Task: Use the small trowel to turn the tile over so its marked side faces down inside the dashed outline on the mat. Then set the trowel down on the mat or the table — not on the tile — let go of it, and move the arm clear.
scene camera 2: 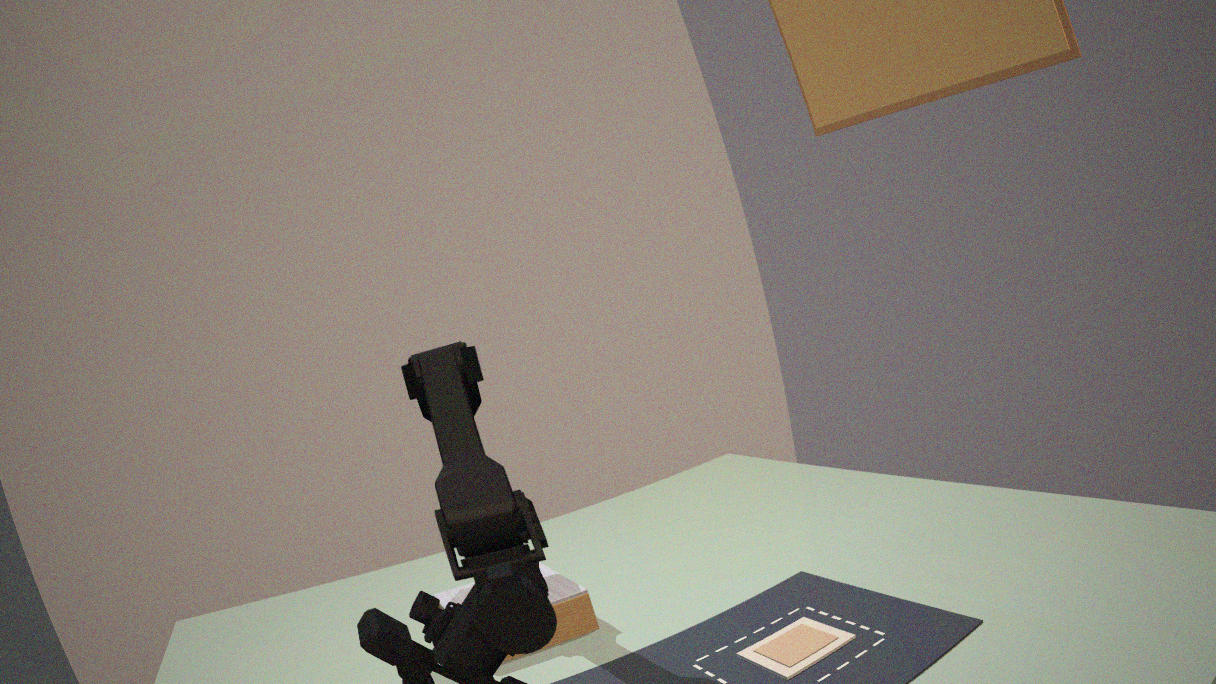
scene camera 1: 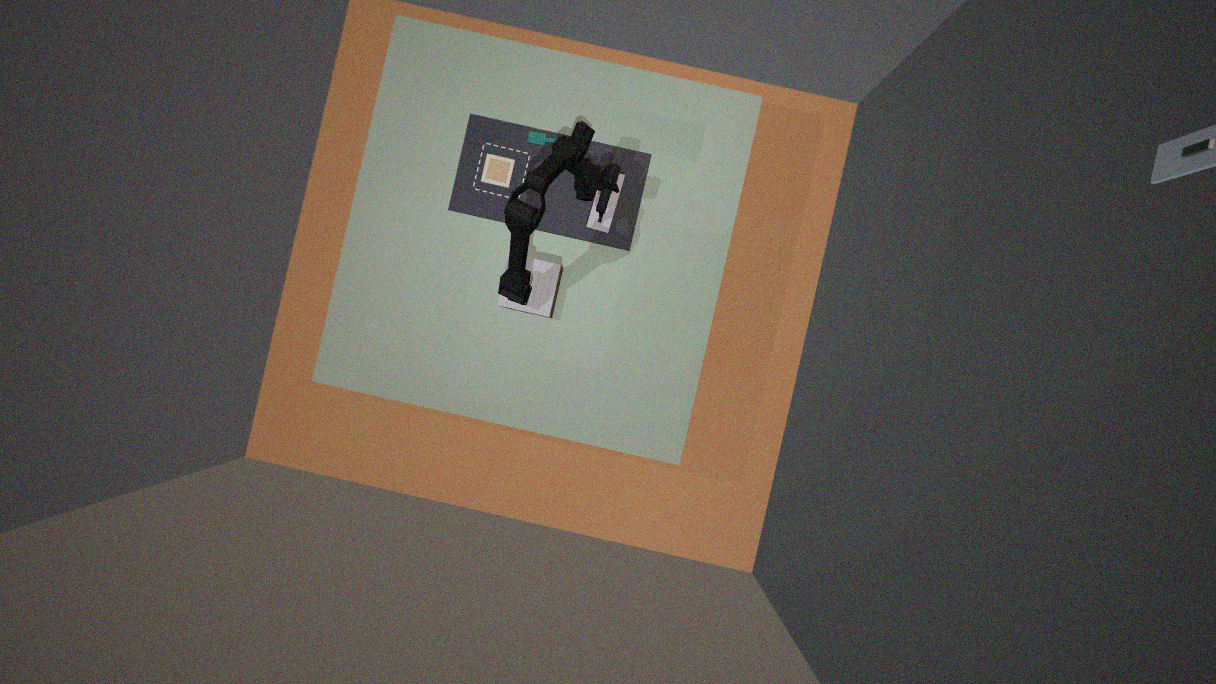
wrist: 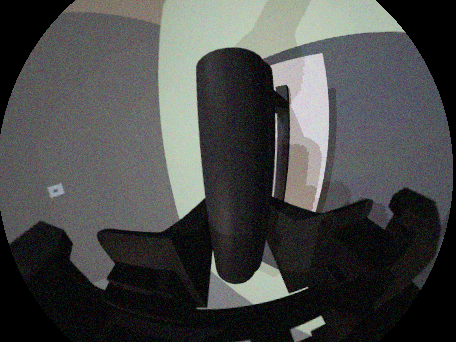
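Observation:
Scene camera 1 shows the gripper (scene camera 1: 615, 192) together with a tile (scene camera 1: 498, 170). The wrist view shows the gripper (wrist: 233, 196); the tile is out of frame in the wrist view.

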